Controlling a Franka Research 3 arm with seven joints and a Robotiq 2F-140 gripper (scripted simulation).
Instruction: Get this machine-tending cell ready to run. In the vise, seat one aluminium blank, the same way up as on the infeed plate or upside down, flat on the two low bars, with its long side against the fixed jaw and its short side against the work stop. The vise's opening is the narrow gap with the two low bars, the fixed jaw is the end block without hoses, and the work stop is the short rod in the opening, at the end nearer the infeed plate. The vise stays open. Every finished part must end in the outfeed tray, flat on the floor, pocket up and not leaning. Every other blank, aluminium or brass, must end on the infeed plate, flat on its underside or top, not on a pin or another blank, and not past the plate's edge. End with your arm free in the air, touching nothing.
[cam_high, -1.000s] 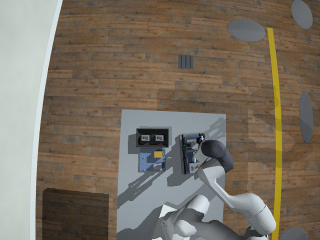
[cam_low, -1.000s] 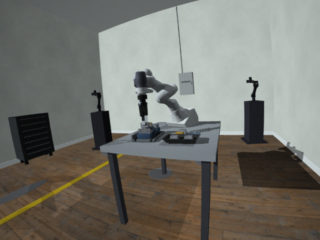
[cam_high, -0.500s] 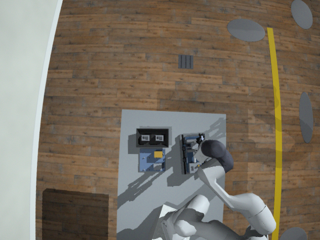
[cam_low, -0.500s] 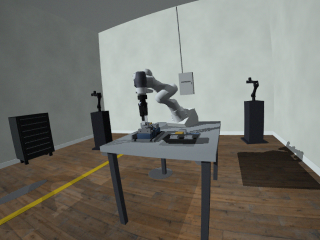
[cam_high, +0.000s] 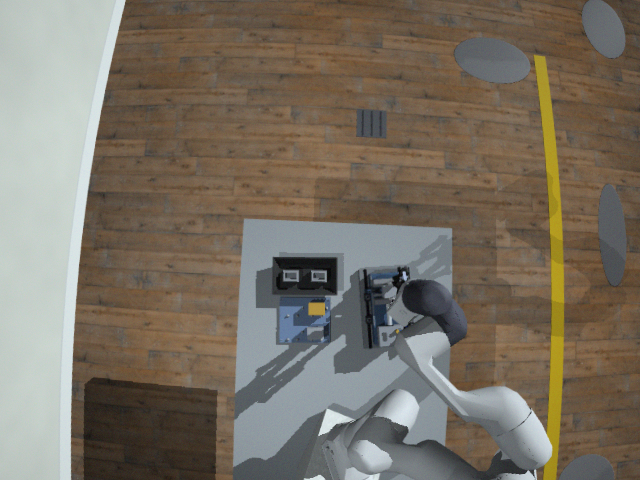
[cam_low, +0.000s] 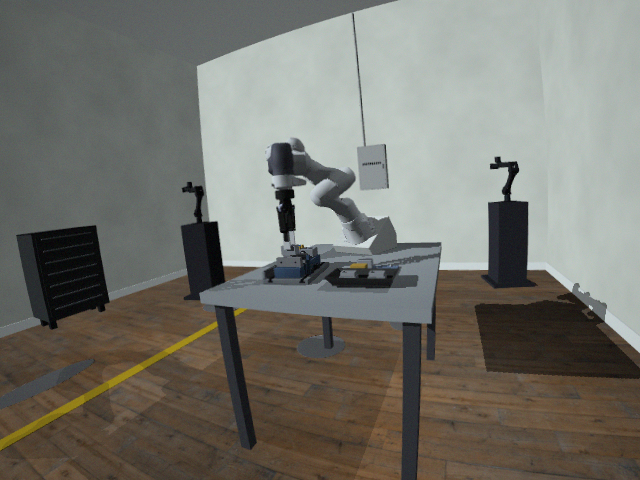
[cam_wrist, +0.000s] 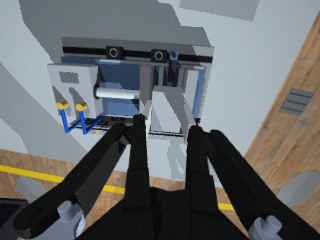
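My hand is 60 mm past the vise, 10 mm to the right of it and 120 mm above it. From my hand the other things lie so: brass blank 20 mm behind, 270 mm to the left, 130 mm below.
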